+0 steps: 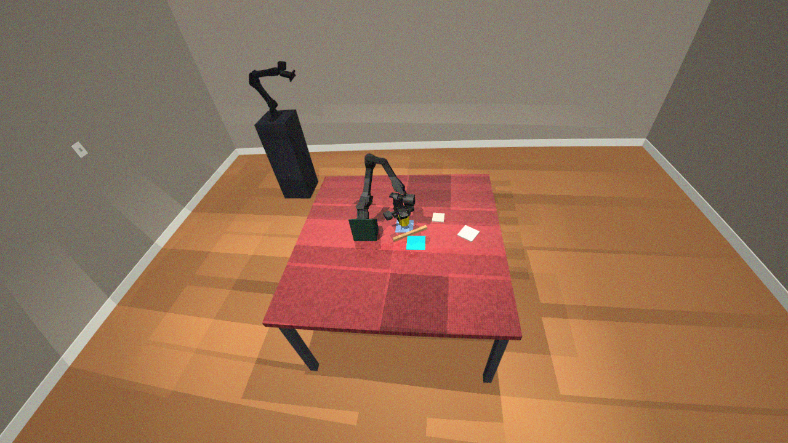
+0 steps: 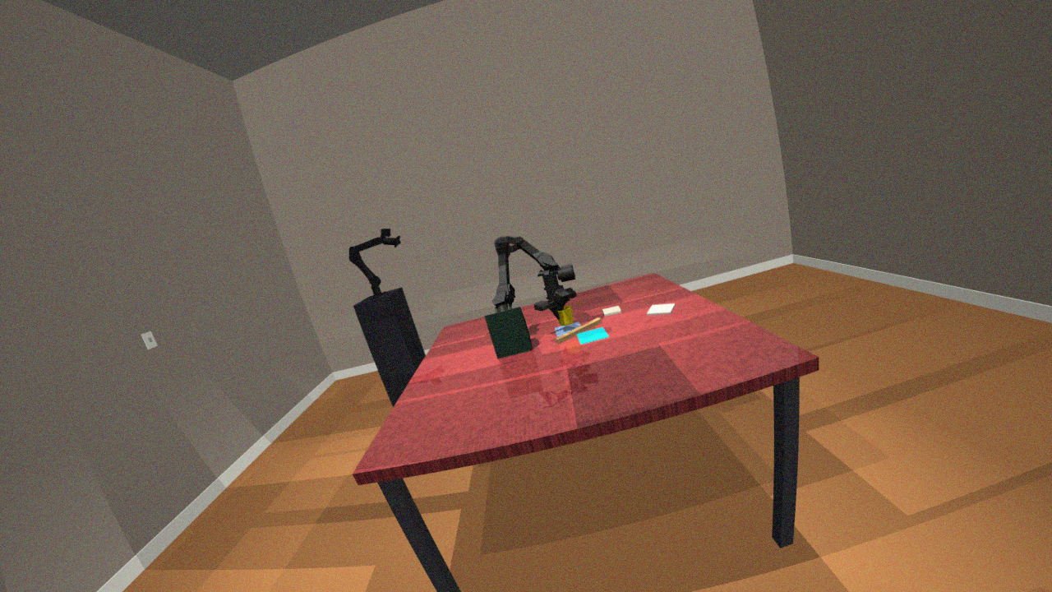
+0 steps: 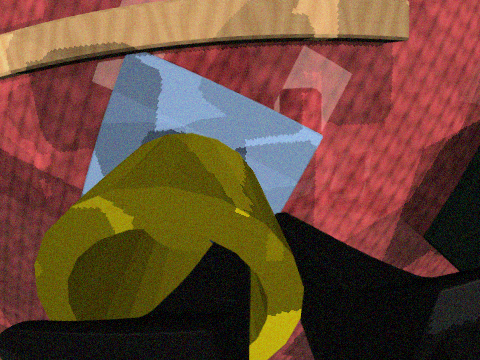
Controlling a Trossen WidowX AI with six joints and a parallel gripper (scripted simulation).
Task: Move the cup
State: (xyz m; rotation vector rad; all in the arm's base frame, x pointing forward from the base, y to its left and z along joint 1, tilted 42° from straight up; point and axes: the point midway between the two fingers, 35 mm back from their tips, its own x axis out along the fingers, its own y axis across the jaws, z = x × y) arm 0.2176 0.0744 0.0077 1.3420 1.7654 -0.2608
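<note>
My gripper tip is now 11 cm short of the cyan pad, 12 cm to the left of it and 7 cm above it. From my gripper tip the other things lie so: light blue pad (2 cm ahead, 2 cm to the left, 7 cm below); then yellow cup (2 cm ahead, 2 cm to the left).
</note>
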